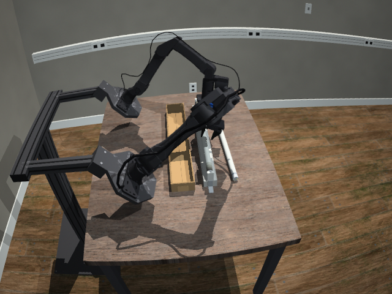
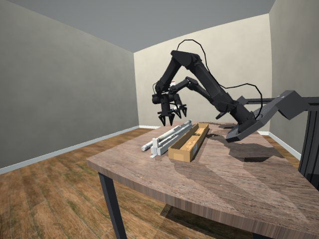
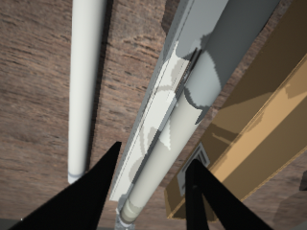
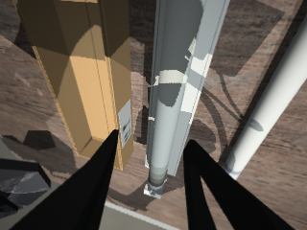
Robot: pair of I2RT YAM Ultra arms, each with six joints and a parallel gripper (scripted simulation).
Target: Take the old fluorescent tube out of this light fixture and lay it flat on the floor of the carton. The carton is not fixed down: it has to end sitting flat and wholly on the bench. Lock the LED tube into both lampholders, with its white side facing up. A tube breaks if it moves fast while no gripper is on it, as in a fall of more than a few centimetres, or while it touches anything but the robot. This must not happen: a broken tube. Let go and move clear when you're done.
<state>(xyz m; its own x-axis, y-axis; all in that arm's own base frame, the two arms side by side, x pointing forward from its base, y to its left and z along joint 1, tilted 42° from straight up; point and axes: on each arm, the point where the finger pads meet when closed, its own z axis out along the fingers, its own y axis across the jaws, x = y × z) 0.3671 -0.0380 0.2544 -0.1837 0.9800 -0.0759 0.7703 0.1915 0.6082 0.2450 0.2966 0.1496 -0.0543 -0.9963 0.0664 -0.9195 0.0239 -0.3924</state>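
The old fluorescent tube is 120 mm to the left of my right hand, 70 mm below it and 10 mm ahead of it. From my right hand the other things lie so: light fixture (120 mm to the left, 80 mm below, 10 mm ahead); then carton (140 mm to the left, 110 mm below, 110 mm behind); then LED tube (120 mm below, 120 mm ahead, 110 mm to the left).
My left gripper is now 100 mm to the left of the old fluorescent tube, 50 mm above it and 40 mm past it. Also, from my left hand: light fixture: 100 mm to the right, 60 mm below, 40 mm behind; carton: 170 mm behind, 90 mm to the right, 90 mm below; LED tube: 110 mm to the right, 100 mm below, 60 mm ahead.
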